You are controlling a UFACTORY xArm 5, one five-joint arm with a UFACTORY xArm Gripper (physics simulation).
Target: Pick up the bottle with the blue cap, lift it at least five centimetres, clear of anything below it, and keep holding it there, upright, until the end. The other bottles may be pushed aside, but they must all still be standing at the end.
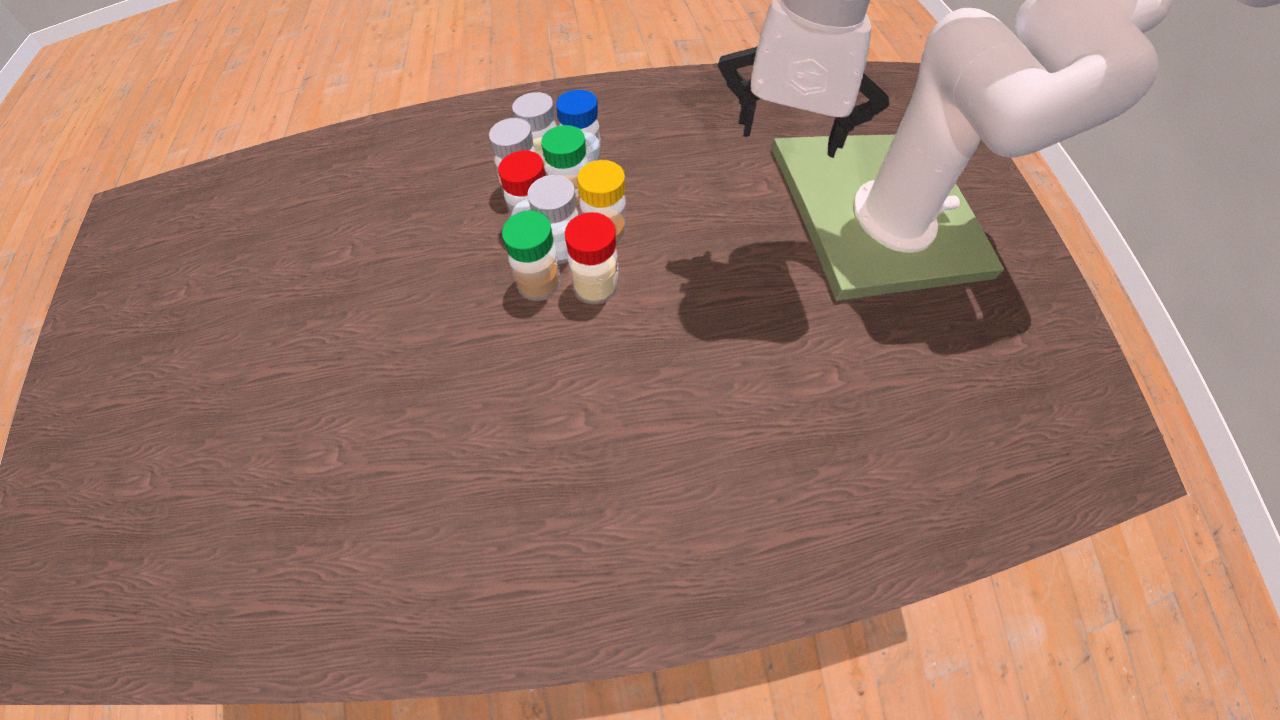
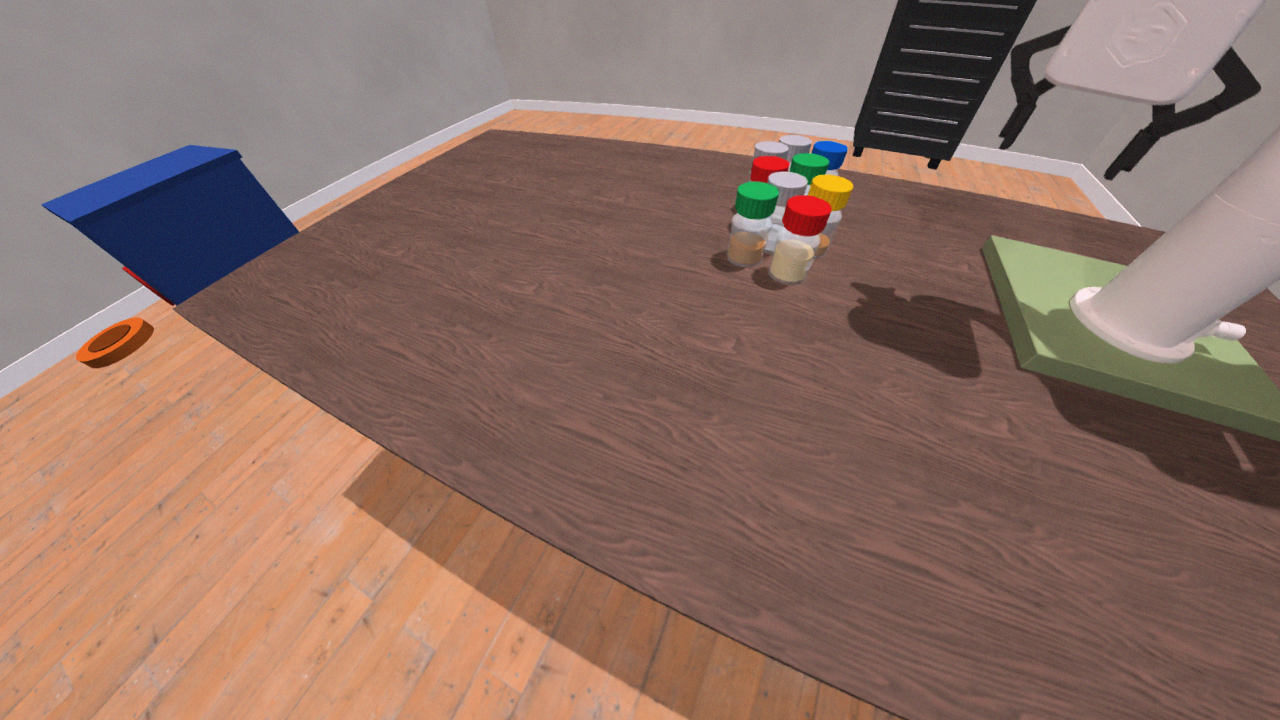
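Where they show: gripper, between the fingertips: [image 1: 789, 138] [image 2: 1054, 160]; arm's base, origin of its link: [image 1: 895, 216] [image 2: 1125, 325].
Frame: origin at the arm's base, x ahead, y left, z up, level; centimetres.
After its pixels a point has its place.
Observation:
The bottle with the blue cap [image 1: 577, 109] {x 38.7, y -22.2, z 8.0 cm} [image 2: 829, 154] {x 38.7, y -21.2, z 7.6 cm} stands upright at the back right corner of a tight group of bottles; its body is partly hidden. A grey-capped bottle [image 1: 533, 109] {x 44.2, y -24.3, z 7.9 cm} [image 2: 794, 145] {x 44.3, y -22.7, z 7.9 cm} is to its left, and a green-capped bottle [image 1: 563, 145] {x 41.9, y -15.8, z 7.9 cm} [image 2: 810, 168] {x 41.8, y -14.3, z 7.6 cm} is just in front. A yellow-capped bottle [image 1: 601, 183] {x 39.2, y -8.0, z 8.0 cm} [image 2: 831, 192] {x 39.1, y -6.5, z 7.8 cm} stands nearer the front on the right side. All the bottles stand upright. My gripper [image 1: 789, 145] {x 19.9, y -2.0, z 16.1 cm} [image 2: 1058, 161] {x 19.9, y -2.0, z 16.1 cm} is open and empty, high above the table and to the right of the group, fingers pointing down.
More bottles stand in front and left: a front red-capped one [image 1: 590, 240] {x 42.4, y -0.3, z 8.0 cm} [image 2: 806, 216] {x 42.4, y 1.2, z 7.8 cm}, a front green-capped one [image 1: 527, 237] {x 48.7, y -2.8, z 7.9 cm} [image 2: 757, 200] {x 48.5, y -1.3, z 7.8 cm}, another red-capped one [image 1: 521, 172] {x 47.7, y -12.9, z 7.9 cm} [image 2: 769, 170] {x 47.7, y -11.4, z 7.8 cm} and more grey-capped ones. The arm's green base plate [image 1: 921, 277] {x 1.7, y 10.1, z 0.1 cm} [image 2: 1011, 313] {x 13.0, y 0.2, z -1.4 cm} lies right. A black slatted panel [image 2: 939, 80] stands behind the table.

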